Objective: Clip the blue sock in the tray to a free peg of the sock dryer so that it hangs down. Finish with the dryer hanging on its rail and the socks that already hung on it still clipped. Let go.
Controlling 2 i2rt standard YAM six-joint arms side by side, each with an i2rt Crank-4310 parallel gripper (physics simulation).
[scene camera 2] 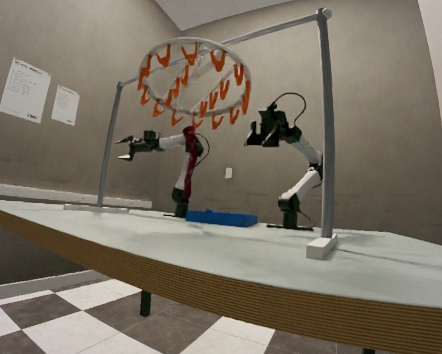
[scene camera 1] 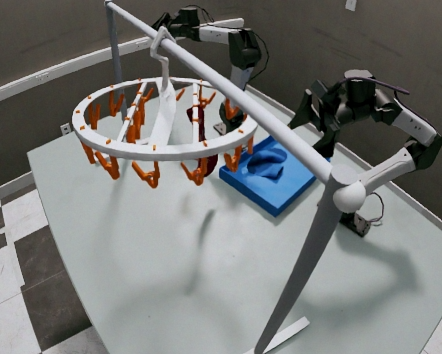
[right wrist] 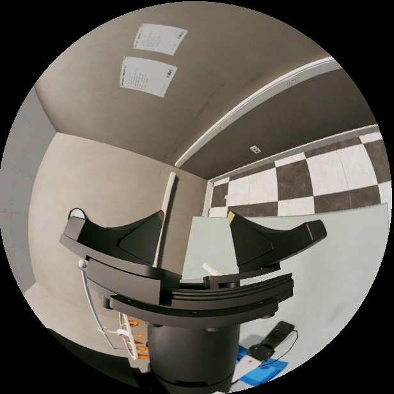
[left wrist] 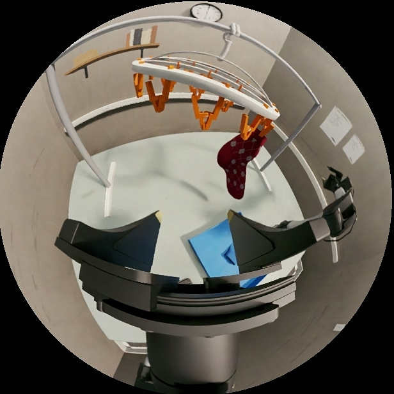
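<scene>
The blue sock lies crumpled in the blue tray. The white sock dryer, a ring with orange pegs, hangs by its hook from the rail. A dark red patterned sock hangs from one of its pegs. My left gripper is open and empty, above and beside the tray. My right gripper is open and empty, away from tray and dryer, pointing toward the wall.
Grey posts hold up the rail at both ends, with white feet on the pale table. The near post stands close to my left arm in scene camera 1. The dryer ring hangs between the posts.
</scene>
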